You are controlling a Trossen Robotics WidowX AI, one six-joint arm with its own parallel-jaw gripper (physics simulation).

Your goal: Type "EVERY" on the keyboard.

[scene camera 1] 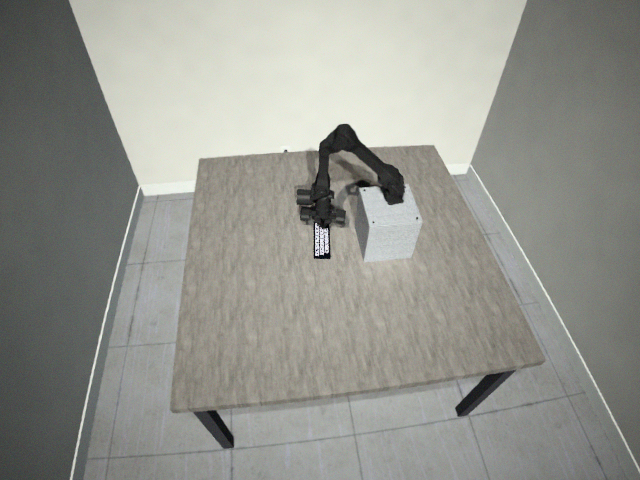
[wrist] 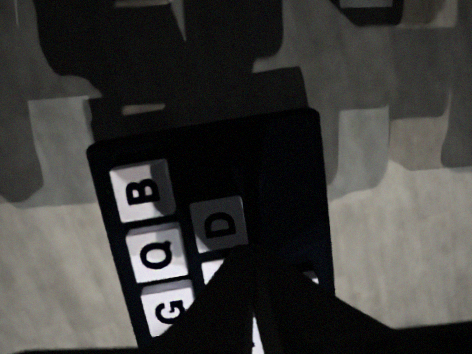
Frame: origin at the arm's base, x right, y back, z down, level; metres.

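Where they show: gripper, fingertip midpoint: point(scene camera 1: 323, 227) point(wrist: 248, 257); arm's base at its link origin: point(scene camera 1: 393, 198).
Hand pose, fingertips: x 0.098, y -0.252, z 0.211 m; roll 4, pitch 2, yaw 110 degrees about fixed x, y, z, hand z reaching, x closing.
Observation:
Each offset is from my fingertips to the centre of the thing. Level surfaces: height alone.
The black keyboard {dx -0.057, dy -0.021, dz +0.003 m} point(scene camera 1: 322, 256) point(wrist: 292, 175) with white letter keys lies on the table under my arm. In the wrist view the B key {dx +0.033, dy -0.019, dz -0.002 m} point(wrist: 142, 190), Q key {dx +0.014, dy -0.024, dz -0.002 m} point(wrist: 156, 254) and G key {dx -0.005, dy -0.029, dz -0.002 m} point(wrist: 168, 309) run down the left row, with the D key {dx +0.014, dy -0.004, dz +0.001 m} point(wrist: 219, 225) in the middle row. My gripper point(scene camera 1: 322, 224) point(wrist: 248, 257) is shut and empty, its tips pointing down at the middle row just past the D key. The fingers cover most of the Y key {dx -0.005, dy -0.009, dz +0.002 m} point(wrist: 212, 269), letter included, and further keys. Whether the tips touch a key is unclear.
A pale grey block point(scene camera 1: 390, 240) stands on the wooden table {dz +0.012 m} point(scene camera 1: 289, 335) to the right of the keyboard, with the arm's base on top. The arm's shadow darkens the keyboard's near end in the wrist view. A wall stands behind the table.

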